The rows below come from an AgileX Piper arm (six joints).
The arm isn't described. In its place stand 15 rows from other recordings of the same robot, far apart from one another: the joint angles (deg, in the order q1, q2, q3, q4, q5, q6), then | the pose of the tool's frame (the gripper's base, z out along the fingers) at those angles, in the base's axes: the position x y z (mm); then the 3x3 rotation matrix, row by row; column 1 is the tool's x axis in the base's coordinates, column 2 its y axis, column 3 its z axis.
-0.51, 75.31, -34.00, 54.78, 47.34, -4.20 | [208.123, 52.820, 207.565], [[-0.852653, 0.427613, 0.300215], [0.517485, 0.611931, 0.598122], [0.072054, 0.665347, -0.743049]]
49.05, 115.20, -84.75, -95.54, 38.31, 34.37 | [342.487, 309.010, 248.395], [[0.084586, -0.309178, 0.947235], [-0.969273, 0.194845, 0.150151], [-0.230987, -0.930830, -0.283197]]
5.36, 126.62, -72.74, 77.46, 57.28, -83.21 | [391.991, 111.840, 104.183], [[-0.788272, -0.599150, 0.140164], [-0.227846, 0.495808, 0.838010], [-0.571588, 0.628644, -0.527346]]
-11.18, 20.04, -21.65, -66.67, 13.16, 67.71 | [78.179, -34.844, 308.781], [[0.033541, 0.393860, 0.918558], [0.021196, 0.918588, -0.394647], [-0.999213, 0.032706, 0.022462]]
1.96, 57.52, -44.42, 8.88, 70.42, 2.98 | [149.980, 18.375, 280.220], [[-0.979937, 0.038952, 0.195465], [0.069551, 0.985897, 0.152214], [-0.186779, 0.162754, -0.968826]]
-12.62, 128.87, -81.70, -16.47, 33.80, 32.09 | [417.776, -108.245, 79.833], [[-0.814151, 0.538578, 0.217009], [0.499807, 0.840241, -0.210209], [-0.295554, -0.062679, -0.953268]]
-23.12, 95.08, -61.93, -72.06, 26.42, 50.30 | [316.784, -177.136, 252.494], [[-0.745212, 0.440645, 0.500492], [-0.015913, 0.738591, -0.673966], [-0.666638, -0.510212, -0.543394]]
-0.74, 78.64, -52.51, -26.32, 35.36, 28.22 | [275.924, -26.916, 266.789], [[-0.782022, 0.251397, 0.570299], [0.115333, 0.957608, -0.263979], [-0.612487, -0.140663, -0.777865]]
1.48, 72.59, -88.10, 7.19, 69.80, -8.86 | [238.268, 16.849, 444.096], [[-0.740111, -0.185663, 0.646347], [-0.129266, 0.982487, 0.134200], [-0.659944, 0.015772, -0.751149]]
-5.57, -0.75, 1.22, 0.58, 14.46, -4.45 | [54.748, -5.108, 183.924], [[-0.177699, 0.082724, 0.980602], [-0.050805, 0.994361, -0.093091], [-0.982773, -0.066361, -0.172494]]
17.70, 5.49, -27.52, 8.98, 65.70, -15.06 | [2.303, 14.324, 266.023], [[-0.500237, -0.515560, 0.695673], [-0.363935, 0.854197, 0.371347], [-0.785693, -0.067418, -0.614932]]
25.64, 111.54, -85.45, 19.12, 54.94, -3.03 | [354.477, 197.205, 217.293], [[-0.928699, -0.352152, 0.116221], [-0.292739, 0.888575, 0.353183], [-0.227645, 0.293978, -0.928307]]
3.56, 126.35, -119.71, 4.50, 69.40, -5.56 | [477.993, 36.434, 256.542], [[-0.935395, -0.150995, 0.319744], [-0.127442, 0.987431, 0.093477], [-0.329840, 0.046689, -0.942882]]
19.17, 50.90, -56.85, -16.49, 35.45, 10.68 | [171.414, 43.731, 400.100], [[-0.365174, -0.199739, 0.909259], [-0.179382, 0.973505, 0.141809], [-0.913493, -0.111320, -0.391329]]
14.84, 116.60, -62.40, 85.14, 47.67, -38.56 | [347.427, 161.399, 132.642], [[-0.973113, 0.129011, 0.190808], [0.230314, 0.535393, 0.812595], [0.002677, 0.834692, -0.550710]]
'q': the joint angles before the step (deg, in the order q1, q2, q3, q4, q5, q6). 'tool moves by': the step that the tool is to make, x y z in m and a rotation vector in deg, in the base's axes. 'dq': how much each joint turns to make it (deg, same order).
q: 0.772 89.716 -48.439 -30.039 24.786 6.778
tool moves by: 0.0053 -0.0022 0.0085 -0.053 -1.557 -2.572
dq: -0.008 -0.010 -1.881 -2.051 1.389 3.848
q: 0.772 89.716 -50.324 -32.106 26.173 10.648
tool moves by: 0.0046 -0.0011 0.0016 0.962 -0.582 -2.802
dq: -0.010 0.767 -1.285 -0.715 0.889 3.435
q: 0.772 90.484 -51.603 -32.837 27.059 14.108
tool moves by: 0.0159 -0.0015 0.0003 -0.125 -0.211 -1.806
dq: -0.010 3.041 -3.726 -1.109 1.261 2.253
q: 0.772 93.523 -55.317 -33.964 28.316 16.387
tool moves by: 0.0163 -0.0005 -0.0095 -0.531 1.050 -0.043
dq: -0.003 4.120 -3.051 -0.909 0.171 0.570
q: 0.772 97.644 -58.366 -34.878 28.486 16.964
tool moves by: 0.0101 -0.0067 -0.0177 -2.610 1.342 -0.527
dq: -0.569 4.029 -0.895 -6.343 -0.477 4.780
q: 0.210 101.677 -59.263 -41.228 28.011 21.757
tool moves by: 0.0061 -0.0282 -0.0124 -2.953 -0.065 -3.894
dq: -3.896 3.113 -0.787 -8.108 -0.439 6.556
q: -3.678 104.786 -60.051 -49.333 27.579 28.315
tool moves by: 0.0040 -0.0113 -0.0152 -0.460 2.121 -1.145
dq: -1.661 3.042 -0.851 -0.999 -0.058 0.213
